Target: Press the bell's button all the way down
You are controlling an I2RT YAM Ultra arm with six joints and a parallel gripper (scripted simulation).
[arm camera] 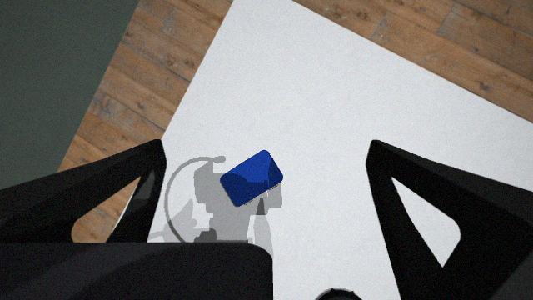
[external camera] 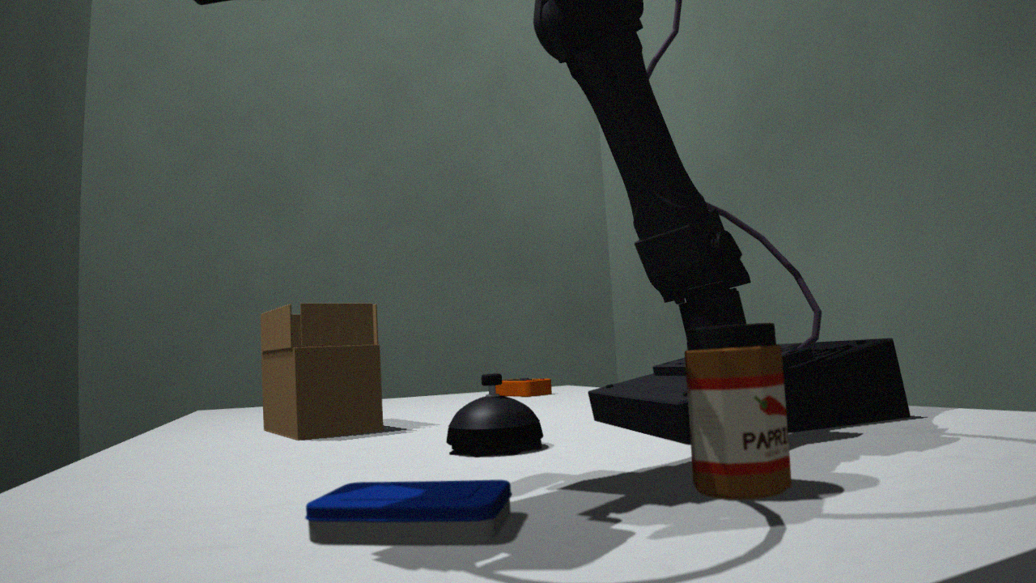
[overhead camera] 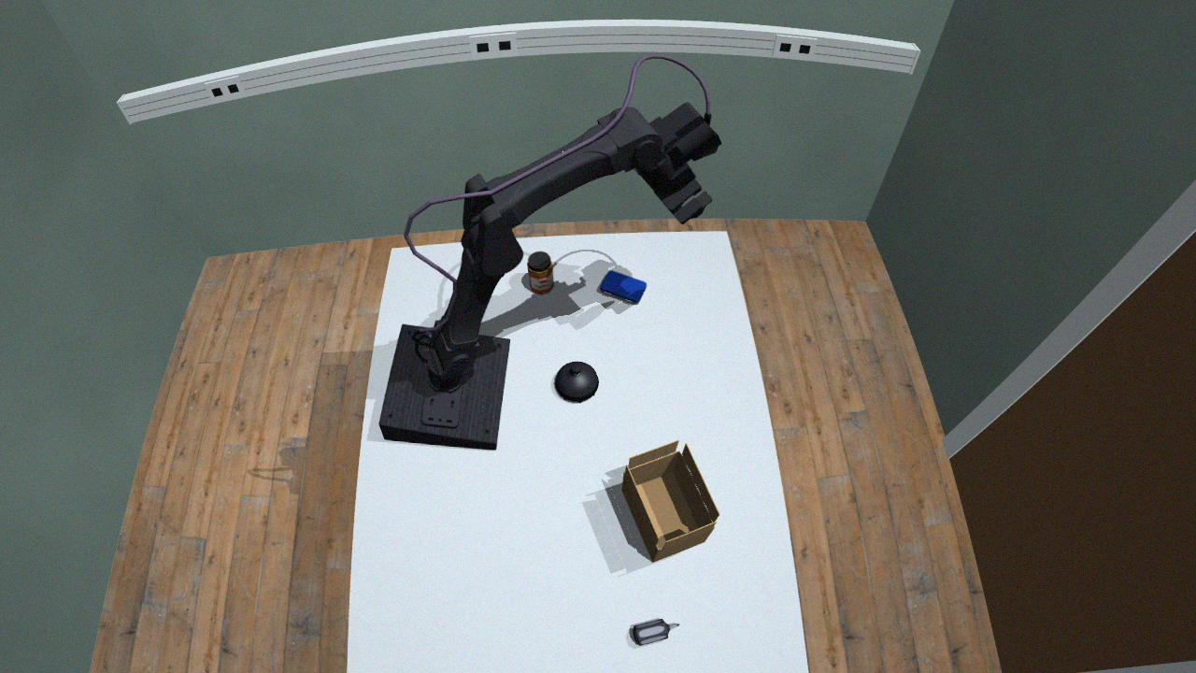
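My gripper is now 19 cm past the button, 20 cm to the left of it and 27 cm above it. Round my hand: blue tin (9 cm behind, 4 cm to the left, 32 cm below); orange object (40 cm behind, 89 cm to the right, 31 cm below).
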